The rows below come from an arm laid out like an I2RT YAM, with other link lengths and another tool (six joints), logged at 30 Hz.
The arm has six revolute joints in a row. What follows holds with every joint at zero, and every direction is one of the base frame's.
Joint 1 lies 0.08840 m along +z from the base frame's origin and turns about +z.
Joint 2 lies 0.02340 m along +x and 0.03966 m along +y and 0.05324 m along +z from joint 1 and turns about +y.
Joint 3 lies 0.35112 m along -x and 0.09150 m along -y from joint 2 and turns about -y.
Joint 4 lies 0.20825 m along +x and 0.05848 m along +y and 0.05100 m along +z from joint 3 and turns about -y.
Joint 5 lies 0.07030 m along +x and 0.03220 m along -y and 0.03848 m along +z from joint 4 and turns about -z.
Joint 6 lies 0.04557 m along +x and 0.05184 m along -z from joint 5 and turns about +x.
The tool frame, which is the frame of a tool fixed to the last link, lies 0.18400 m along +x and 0.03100 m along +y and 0.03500 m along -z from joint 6; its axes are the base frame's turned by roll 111.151, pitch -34.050 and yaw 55.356 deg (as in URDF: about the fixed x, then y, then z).
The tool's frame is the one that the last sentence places.
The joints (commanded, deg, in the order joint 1, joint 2, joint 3, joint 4, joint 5, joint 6), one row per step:
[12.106, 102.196, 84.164, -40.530, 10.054, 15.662]
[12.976, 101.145, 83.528, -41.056, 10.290, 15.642]
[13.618, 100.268, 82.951, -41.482, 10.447, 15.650]
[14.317, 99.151, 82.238, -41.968, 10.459, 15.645]
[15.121, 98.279, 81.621, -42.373, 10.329, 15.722]
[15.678, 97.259, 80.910, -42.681, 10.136, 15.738]
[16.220, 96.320, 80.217, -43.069, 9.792, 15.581]
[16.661, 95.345, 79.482, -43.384, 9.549, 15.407]
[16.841, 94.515, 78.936, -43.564, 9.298, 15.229]
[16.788, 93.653, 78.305, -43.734, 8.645, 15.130]
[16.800, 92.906, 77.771, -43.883, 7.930, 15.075]
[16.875, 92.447, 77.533, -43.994, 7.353, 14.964]
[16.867, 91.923, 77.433, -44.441, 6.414, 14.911]
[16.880, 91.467, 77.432, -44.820, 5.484, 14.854]
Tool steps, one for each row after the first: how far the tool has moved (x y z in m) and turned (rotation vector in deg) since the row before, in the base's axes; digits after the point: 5 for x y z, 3 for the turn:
[-0.00740, 0.00410, 0.00261, -0.232, 0.066, 0.764]
[-0.00631, 0.00277, 0.00185, -0.155, 0.091, 0.554]
[-0.00774, 0.00331, 0.00249, -0.032, 0.077, 0.697]
[-0.00695, 0.00476, 0.00146, 0.111, 0.170, 0.806]
[-0.00690, 0.00303, 0.00200, 0.168, 0.042, 0.643]
[-0.00738, 0.00322, 0.00125, 0.161, 0.222, 0.851]
[-0.00706, 0.00204, 0.00130, 0.086, 0.134, 0.713]
[-0.00499, 0.00076, 0.00167, 0.142, -0.035, 0.459]
[-0.00548, 0.00070, 0.00137, 0.502, 0.104, 0.366]
[-0.00497, 0.00159, 0.00124, 0.576, 0.115, 0.426]
[-0.00305, 0.00199, 0.00123, 0.446, 0.036, 0.467]
[-0.00436, 0.00258, 0.00180, 0.735, 0.254, 0.522]
[-0.00357, 0.00292, 0.00214, 0.754, 0.156, 0.542]

